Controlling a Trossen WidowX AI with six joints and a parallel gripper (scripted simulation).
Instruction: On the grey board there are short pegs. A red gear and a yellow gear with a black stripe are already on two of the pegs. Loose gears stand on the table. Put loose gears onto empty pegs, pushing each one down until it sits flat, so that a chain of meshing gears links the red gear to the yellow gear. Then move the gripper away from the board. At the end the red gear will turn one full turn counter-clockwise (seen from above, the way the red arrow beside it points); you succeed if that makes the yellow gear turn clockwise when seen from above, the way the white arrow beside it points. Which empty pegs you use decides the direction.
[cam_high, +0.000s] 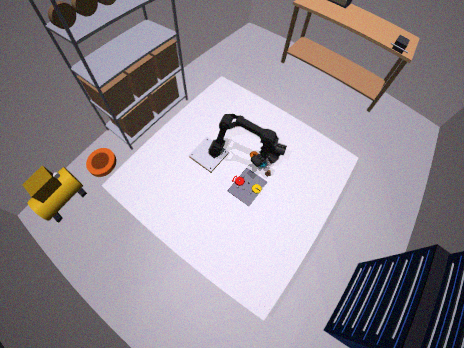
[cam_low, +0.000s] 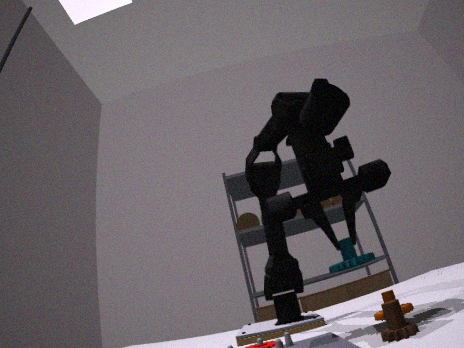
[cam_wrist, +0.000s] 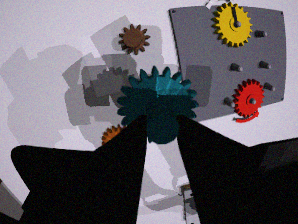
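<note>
My gripper tip is 60 mm short of the brown gear, 20 mm to the right of it and 110 mm above it. From my gripper tip the other things lie so: teal gear (10 mm below); orange gear (100 mm behind, 60 mm to the left, 110 mm below); yellow gear (80 mm ahead, 120 mm to the right, 110 mm below).
</note>
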